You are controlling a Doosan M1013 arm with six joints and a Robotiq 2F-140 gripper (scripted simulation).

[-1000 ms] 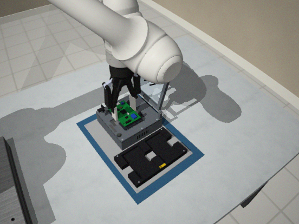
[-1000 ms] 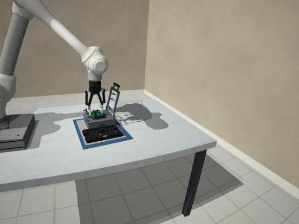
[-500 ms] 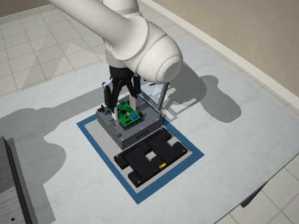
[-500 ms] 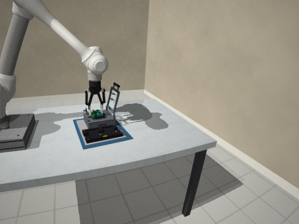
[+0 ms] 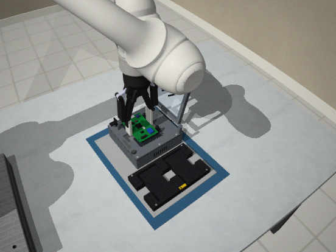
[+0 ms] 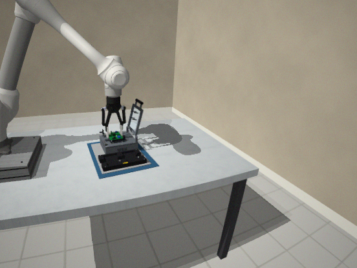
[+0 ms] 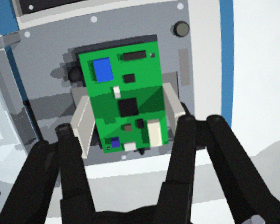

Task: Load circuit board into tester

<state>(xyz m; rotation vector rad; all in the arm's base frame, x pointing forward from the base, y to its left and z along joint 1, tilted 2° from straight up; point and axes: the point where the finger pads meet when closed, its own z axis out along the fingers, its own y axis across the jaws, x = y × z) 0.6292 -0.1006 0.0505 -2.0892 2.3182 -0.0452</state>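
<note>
My gripper is now 20 mm above the green circuit board. Also, from my hand: latch hook 60 mm to the left, 50 mm behind, 20 mm below; then tester lid 130 mm ahead, 80 mm above, 10 mm to the right.
</note>
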